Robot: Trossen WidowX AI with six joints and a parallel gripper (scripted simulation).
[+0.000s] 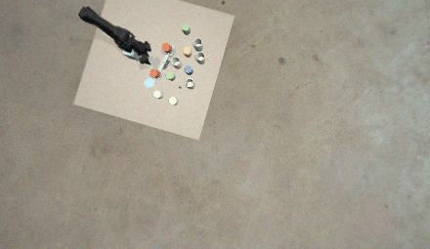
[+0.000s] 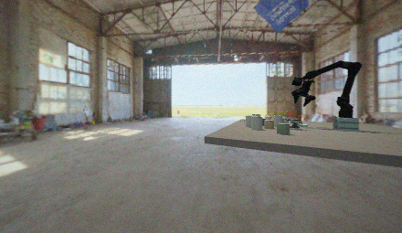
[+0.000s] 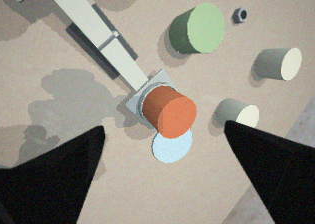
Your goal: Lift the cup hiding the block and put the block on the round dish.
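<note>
Right now the orange cup is 1 cm ahead of my gripper tip, 9 cm to the right of it and 13 cm below it. Also, from my gripper tip: balance 4 cm ahead, 6 cm to the left, 15 cm below; then pale teal block 1 cm ahead, 7 cm to the right, 15 cm below; then round light-blue dish 4 cm behind, 17 cm to the right, 19 cm below.
</note>
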